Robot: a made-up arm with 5 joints.
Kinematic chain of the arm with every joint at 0, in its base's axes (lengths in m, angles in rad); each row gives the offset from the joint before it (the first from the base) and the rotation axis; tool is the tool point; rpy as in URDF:
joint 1: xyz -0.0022 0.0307 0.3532 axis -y
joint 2: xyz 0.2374 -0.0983 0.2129 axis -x
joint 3: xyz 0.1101 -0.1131 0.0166 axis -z
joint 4: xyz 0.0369 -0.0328 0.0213 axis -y
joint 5: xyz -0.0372 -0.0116 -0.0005 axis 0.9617 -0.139 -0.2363
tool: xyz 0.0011 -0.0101 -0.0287 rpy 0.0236 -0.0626 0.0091
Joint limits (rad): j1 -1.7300..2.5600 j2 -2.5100..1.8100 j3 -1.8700..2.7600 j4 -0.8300..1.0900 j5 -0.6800..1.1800
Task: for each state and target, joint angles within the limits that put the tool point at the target. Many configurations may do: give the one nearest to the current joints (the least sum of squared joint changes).
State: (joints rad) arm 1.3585 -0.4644 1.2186 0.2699 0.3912
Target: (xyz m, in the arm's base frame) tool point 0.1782 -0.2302 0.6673
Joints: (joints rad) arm 0.5882 -0.2551 1.0008 0.8431 0.1474
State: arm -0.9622 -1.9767 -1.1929 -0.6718 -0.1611
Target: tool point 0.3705 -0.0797 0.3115
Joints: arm -0.2398 -1.7374 -0.6597 -0.7217 0.0721
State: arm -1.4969 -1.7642 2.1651 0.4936 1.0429
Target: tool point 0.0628 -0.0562 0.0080
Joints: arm -1.7300 -1.8525 2.6715 -0.0129 1.1060
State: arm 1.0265 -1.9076 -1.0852 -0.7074 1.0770
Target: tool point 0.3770 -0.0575 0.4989
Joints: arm 0.1524 -1.9235 -1.5880 -0.6288 0.1872
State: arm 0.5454 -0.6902 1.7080 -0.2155 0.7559
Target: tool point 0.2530 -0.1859 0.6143
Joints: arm 0.2812 -0.3738 1.3713 -0.0640 0.8458
